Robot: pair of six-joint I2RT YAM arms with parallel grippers.
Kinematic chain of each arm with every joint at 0, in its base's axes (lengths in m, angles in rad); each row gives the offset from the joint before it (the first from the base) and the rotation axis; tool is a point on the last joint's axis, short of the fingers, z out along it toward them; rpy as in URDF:
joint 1: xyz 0 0 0.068 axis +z
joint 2: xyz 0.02 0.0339 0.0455 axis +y
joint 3: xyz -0.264 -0.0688 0 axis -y
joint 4: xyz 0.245 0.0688 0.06 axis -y
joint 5: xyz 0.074 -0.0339 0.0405 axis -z
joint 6: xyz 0.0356 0 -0.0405 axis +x
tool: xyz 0 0 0 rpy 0 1.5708 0
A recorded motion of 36 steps. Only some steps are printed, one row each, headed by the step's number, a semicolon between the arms.
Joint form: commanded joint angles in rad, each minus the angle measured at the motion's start. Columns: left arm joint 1, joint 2, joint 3, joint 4, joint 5, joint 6; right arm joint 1, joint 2, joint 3, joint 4, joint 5, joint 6.
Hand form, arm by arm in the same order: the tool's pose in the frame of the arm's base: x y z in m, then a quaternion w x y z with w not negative. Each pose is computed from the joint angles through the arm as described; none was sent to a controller.
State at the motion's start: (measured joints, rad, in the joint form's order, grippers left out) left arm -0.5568 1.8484 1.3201 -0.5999 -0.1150 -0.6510; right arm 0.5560 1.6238 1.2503 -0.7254 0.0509 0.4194
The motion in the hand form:
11: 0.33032 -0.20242 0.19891 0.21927 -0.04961 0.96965 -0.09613; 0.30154 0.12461 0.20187 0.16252 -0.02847 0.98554 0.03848
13: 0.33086 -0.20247 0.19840 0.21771 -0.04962 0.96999 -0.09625; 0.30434 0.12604 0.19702 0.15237 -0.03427 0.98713 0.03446
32: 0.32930 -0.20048 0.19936 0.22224 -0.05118 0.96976 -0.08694; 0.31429 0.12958 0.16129 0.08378 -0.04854 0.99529 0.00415
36: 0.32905 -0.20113 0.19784 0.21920 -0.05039 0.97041 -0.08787; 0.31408 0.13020 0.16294 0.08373 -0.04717 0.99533 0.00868
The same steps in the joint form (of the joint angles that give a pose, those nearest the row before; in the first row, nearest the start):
11: -0.0013 0.0107 0.0160 0.0277 0.0243 0.0127; -0.1593 0.0544 -0.0957 0.0110 -0.0064 -0.0879
13: -0.0005 0.0137 0.0184 0.0258 0.0266 0.0128; -0.1587 0.0789 -0.0850 0.0028 -0.0078 -0.0983
32: -0.0001 0.0051 0.0114 0.0215 0.0061 0.0148; -0.1598 0.2163 -0.0518 -0.0431 -0.0018 -0.1246
36: -0.0015 0.0084 0.0104 0.0216 0.0107 0.0138; -0.1587 0.2129 -0.0492 -0.0462 -0.0099 -0.1202

